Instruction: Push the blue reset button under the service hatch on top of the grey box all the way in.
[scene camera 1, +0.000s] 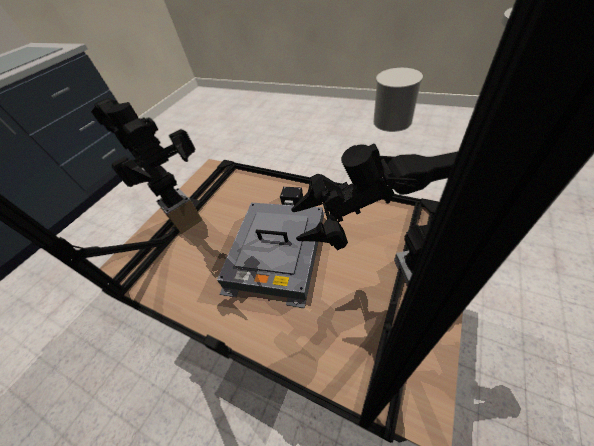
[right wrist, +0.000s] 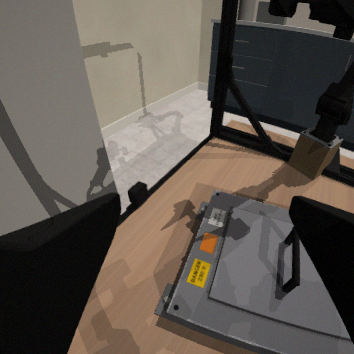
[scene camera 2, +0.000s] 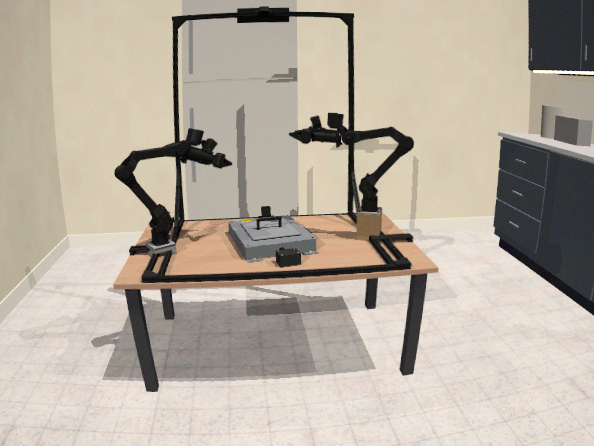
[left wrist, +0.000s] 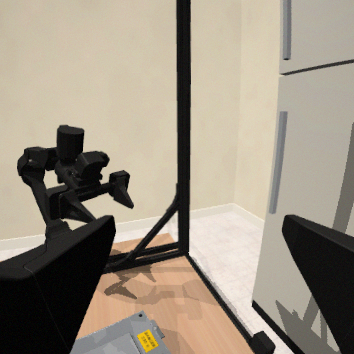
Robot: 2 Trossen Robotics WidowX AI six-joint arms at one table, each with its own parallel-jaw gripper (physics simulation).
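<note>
The grey box (scene camera 1: 306,260) (scene camera 2: 280,248) (right wrist: 189,302) lies on the table. Its service hatch (scene camera 1: 265,257) (scene camera 2: 270,233) (right wrist: 245,272) is closed and flat, with a black handle (scene camera 1: 272,233) (scene camera 2: 269,219) (right wrist: 296,260) standing up from it. The blue reset button does not show in any view; the area under the hatch is hidden. My right gripper (scene camera 1: 296,223) (scene camera 2: 230,162) (left wrist: 115,213) (right wrist: 206,203) is open and empty, in the air above the box, to the handle's right in scene camera 1. My left gripper (scene camera 1: 161,170) (scene camera 2: 291,134) (left wrist: 199,223) is open and empty, high above the table and apart from the box.
A small black box (scene camera 1: 291,193) (scene camera 2: 288,257) stands beside the grey box, on the side away from the labels. Yellow (scene camera 1: 281,281) (left wrist: 147,340) (right wrist: 198,272) and orange (scene camera 1: 262,279) (right wrist: 209,243) labels lie along the box's edge. A black frame (scene camera 2: 351,90) rises from the table.
</note>
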